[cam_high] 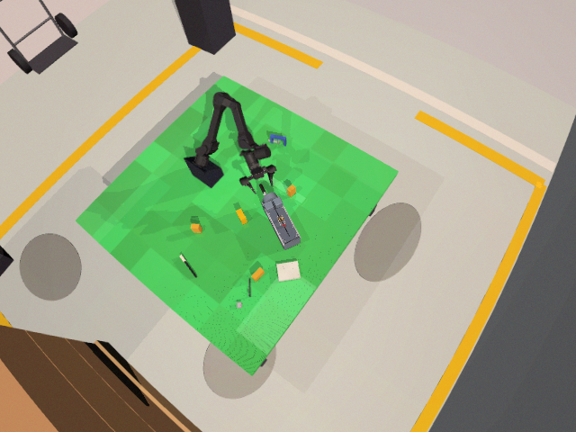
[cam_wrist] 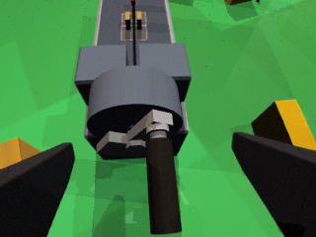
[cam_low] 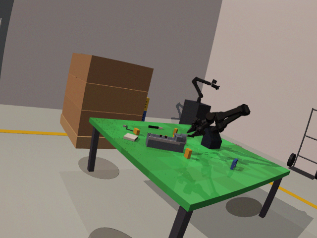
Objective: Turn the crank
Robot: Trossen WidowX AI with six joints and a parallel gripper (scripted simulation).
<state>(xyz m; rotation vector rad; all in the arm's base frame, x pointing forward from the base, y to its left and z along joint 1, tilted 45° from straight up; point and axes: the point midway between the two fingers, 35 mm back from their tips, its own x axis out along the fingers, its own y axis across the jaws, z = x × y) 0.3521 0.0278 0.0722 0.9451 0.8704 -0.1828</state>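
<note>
Now: the dark handle 2 cm behind my gripper tip, 1 cm to the left of it and 1 cm below it. Also, from my gripper tip: blue bracket 34 cm to the left, 17 cm behind, 9 cm below; red pointer 18 cm ahead, 9 cm to the right, 4 cm below; white pad 31 cm ahead, 25 cm to the right, 11 cm below.
</note>
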